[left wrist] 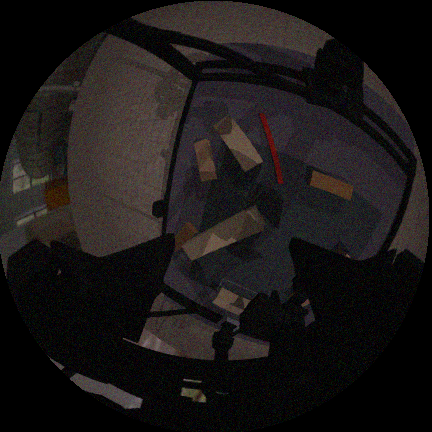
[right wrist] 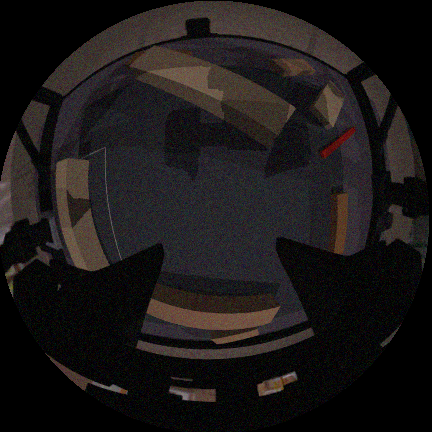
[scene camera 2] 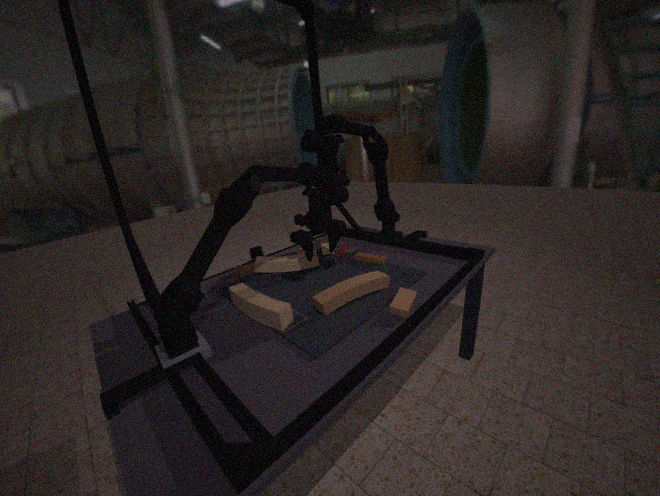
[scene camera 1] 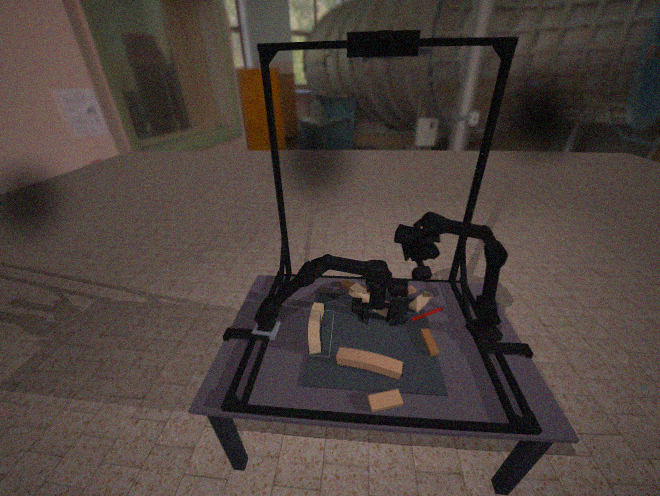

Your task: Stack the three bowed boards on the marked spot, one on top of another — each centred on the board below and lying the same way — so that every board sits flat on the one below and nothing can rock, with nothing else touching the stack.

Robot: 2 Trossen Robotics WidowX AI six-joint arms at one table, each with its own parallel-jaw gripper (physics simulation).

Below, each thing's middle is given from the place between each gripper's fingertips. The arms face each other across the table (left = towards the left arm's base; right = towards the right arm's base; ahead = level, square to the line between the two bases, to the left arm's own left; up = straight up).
The brown board [scene camera 2: 330,299] is 150 mm ahead of my right hand, 30 mm to the right of it and 60 mm below it.
Now: the brown board 270 mm ahead of my left hand, 220 mm below it and 170 mm to the right of it.
